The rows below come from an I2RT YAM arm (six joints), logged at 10 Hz.
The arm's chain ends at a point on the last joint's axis. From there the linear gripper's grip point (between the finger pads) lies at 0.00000 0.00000 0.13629 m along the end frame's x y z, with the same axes.
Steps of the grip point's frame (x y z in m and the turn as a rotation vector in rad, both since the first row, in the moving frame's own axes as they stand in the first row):
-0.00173 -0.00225 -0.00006 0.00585 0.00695 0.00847
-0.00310 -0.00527 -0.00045 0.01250 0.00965 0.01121
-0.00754 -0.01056 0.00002 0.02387 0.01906 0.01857
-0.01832 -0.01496 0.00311 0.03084 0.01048 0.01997
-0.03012 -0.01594 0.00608 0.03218 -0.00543 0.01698
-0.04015 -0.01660 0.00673 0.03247 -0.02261 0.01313
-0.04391 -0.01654 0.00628 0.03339 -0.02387 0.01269
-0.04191 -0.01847 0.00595 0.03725 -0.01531 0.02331
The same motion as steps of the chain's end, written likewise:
-0.00268 -0.00146 -0.00005 0.00585 0.00695 0.00847
-0.00442 -0.00357 -0.00043 0.01250 0.00965 0.01121
-0.01017 -0.00733 0.00008 0.02387 0.01906 0.01857
-0.01979 -0.01077 0.00318 0.03084 0.01048 0.01997
-0.02942 -0.01155 0.00615 0.03218 -0.00543 0.01698
-0.03710 -0.01216 0.00684 0.03247 -0.02261 0.01313
-0.04069 -0.01197 0.00639 0.03339 -0.02387 0.01269
-0.03988 -0.01337 0.00606 0.03725 -0.01531 0.02331

